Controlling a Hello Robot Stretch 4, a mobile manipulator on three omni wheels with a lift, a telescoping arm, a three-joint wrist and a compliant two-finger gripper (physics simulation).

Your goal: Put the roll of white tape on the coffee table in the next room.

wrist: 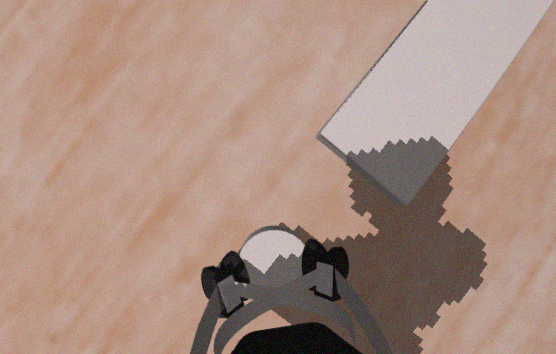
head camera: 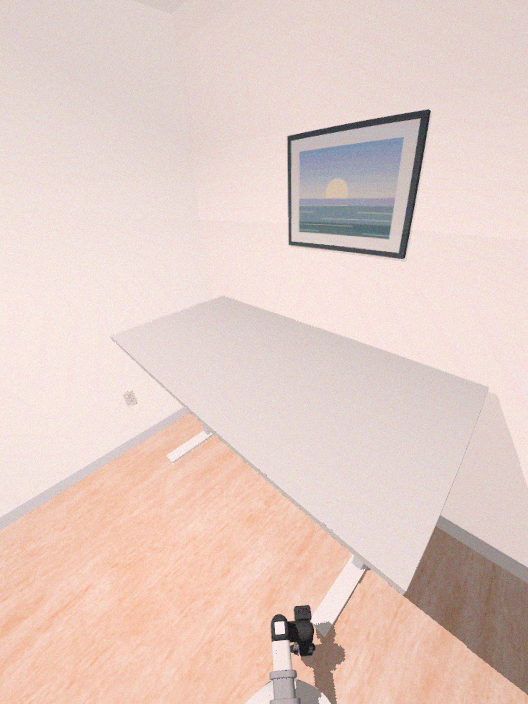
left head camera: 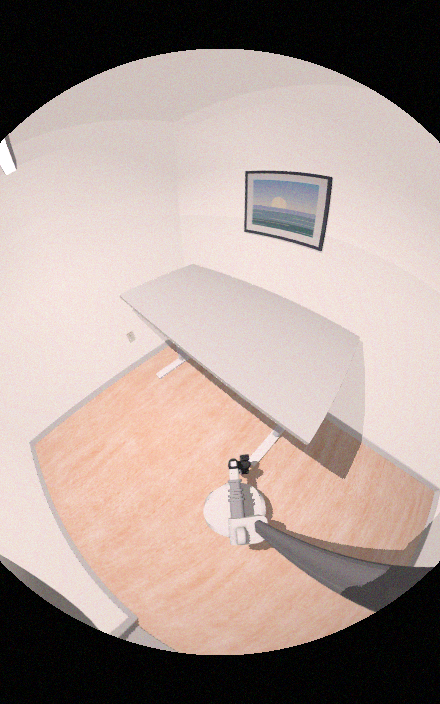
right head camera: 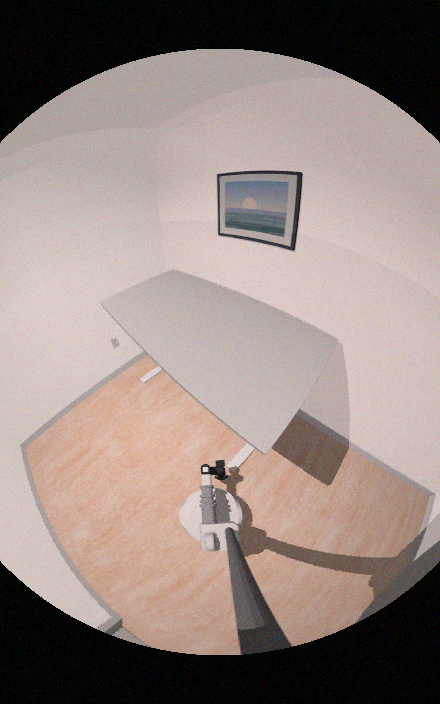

Labels:
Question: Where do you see a framed sunset picture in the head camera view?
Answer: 352,187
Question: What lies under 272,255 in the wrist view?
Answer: A roll of white tape.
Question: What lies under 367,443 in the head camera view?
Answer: A white desk.

